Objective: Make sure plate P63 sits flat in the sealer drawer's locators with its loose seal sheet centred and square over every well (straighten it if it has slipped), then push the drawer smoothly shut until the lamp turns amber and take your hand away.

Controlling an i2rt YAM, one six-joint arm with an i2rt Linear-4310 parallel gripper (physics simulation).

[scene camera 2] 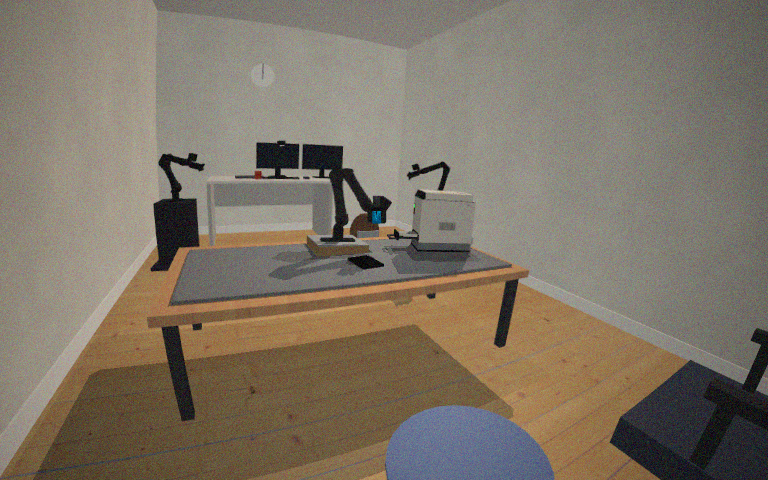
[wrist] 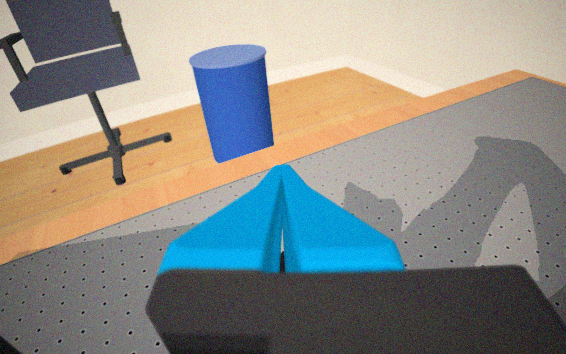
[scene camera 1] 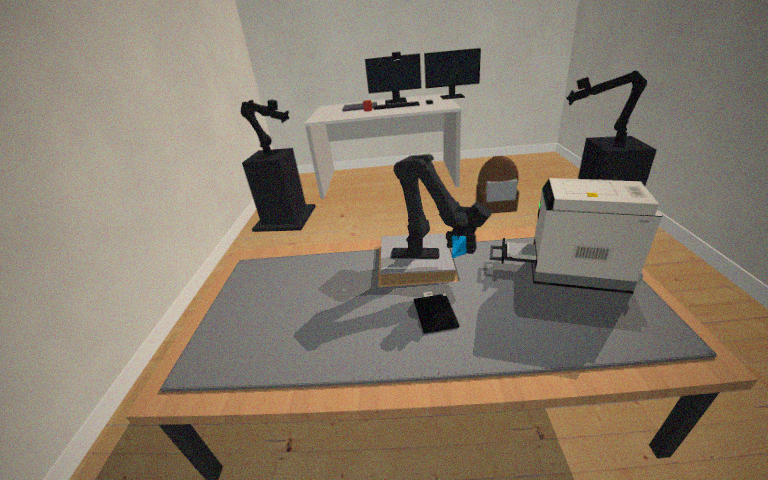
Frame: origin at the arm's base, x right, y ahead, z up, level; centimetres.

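Where they show: gripper, fingertip midpoint: (scene camera 2: 376, 220) (wrist: 282, 177) (scene camera 1: 452, 256); arm's base, link origin: (scene camera 2: 337, 240) (scene camera 1: 415, 254).
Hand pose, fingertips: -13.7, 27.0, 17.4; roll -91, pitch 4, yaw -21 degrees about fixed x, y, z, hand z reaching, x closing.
Each offset is from my fingertips to the centre of the thing, as dx, dy, dz. "spot": to the spot under its first point. Level surfaces: height alone.
The white sealer {-49.6, -17.1, -3.8} (scene camera 1: 594, 237) (scene camera 2: 444, 221) stands at the right of the mat, with a small green light {spot: -34.5, -28.1, +3.6} (scene camera 1: 539, 204) (scene camera 2: 414, 208) on its left side. Its drawer (scene camera 1: 518, 251) (scene camera 2: 405, 235) sticks out to the left, with a dark front and handle. Plate P63 and its seal sheet cannot be told apart from the drawer at this size; neither shows in the wrist view. My gripper (scene camera 1: 458, 254) (scene camera 2: 376, 221) (wrist: 282, 177) has blue fingers, shut and empty. It hangs above the mat beside the arm's base, left of the drawer and apart from it.
A black flat square {spot: +5.7, +5.5, -20.3} (scene camera 1: 436, 313) (scene camera 2: 366, 262) lies on the grey mat {dz -21.5} (scene camera 1: 237, 339) in front of the arm's base block (scene camera 1: 417, 277). A brown rounded object (scene camera 1: 498, 169) with a pale panel shows behind the drawer. A blue bin (wrist: 234, 105) and a chair (wrist: 75, 75) show beyond the table edge.
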